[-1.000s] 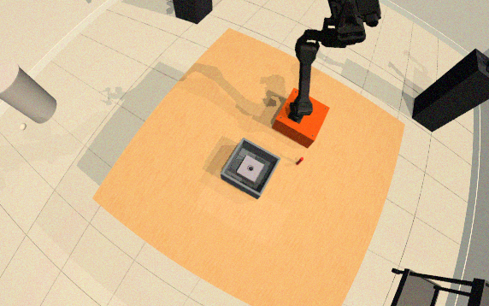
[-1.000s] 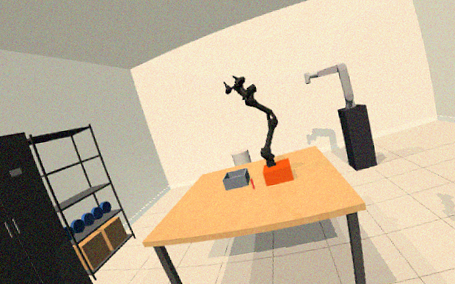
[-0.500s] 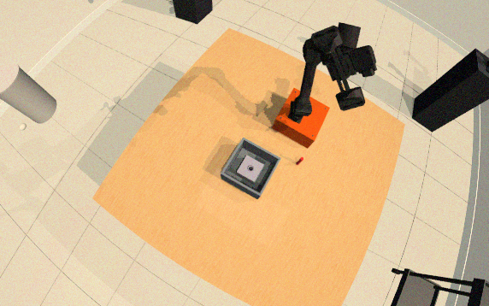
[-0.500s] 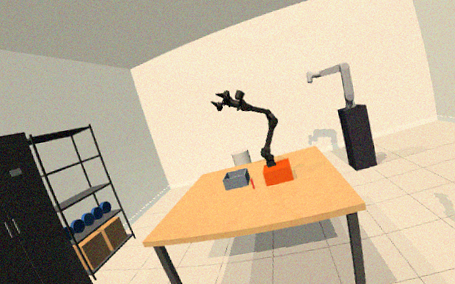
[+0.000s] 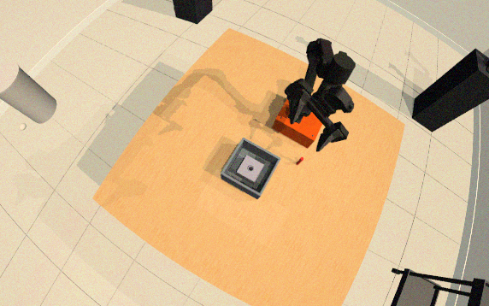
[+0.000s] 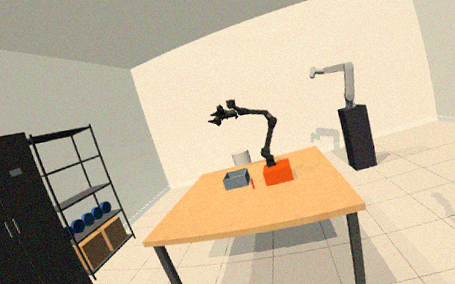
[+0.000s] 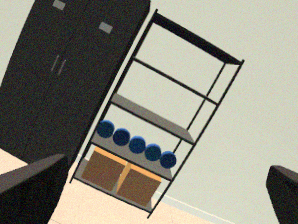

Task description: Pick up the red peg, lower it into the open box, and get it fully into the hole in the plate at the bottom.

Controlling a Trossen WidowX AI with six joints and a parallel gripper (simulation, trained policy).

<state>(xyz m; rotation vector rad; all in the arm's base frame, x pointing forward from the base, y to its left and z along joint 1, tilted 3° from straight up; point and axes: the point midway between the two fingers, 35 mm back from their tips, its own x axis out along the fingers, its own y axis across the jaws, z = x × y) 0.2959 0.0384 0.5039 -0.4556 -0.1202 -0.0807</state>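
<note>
My gripper tip is now 19 cm past the red peg, 8 cm to the right of it and 56 cm above it. The rest, counted from my gripper tip: grey box (4 cm behind, 10 cm to the right, 57 cm below); then pale plate (4 cm behind, 10 cm to the right, 55 cm below).
</note>
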